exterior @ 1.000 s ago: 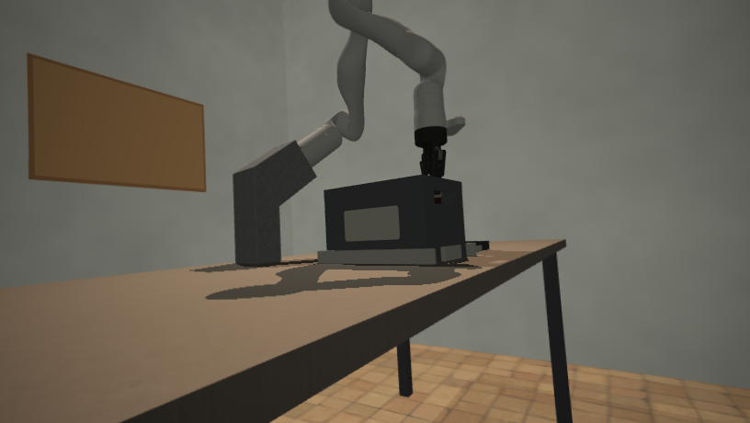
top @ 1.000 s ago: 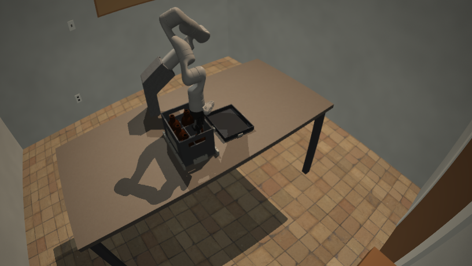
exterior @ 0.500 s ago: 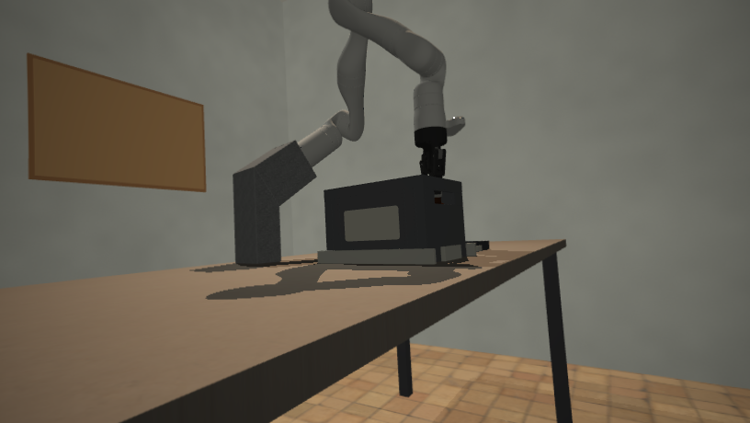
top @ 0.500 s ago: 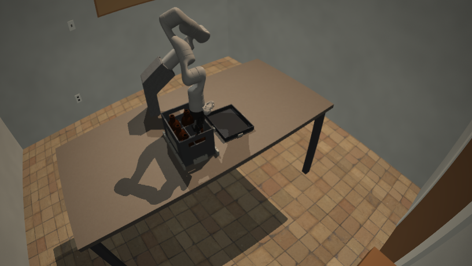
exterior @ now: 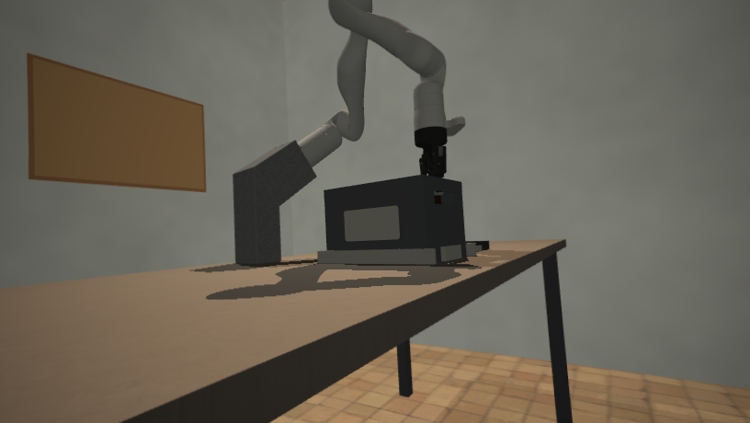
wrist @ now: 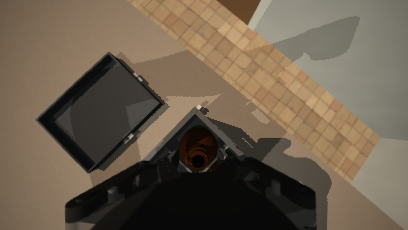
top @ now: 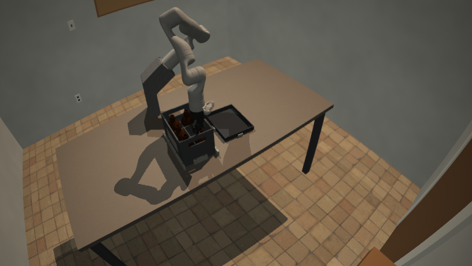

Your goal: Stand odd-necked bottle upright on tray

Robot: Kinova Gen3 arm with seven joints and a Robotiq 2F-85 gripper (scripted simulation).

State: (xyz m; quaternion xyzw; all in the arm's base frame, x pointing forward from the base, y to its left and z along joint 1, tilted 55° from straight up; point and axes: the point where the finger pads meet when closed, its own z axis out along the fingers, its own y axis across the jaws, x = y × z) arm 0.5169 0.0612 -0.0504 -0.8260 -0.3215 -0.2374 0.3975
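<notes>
The crate lies 9 cm behind my hand, 4 cm to the right of it and 7 cm below it. From my hand the other things lie so: dark tray 13 cm behind, 23 cm to the left, 14 cm below; glass bottle 18 cm behind, 7 cm below.
</notes>
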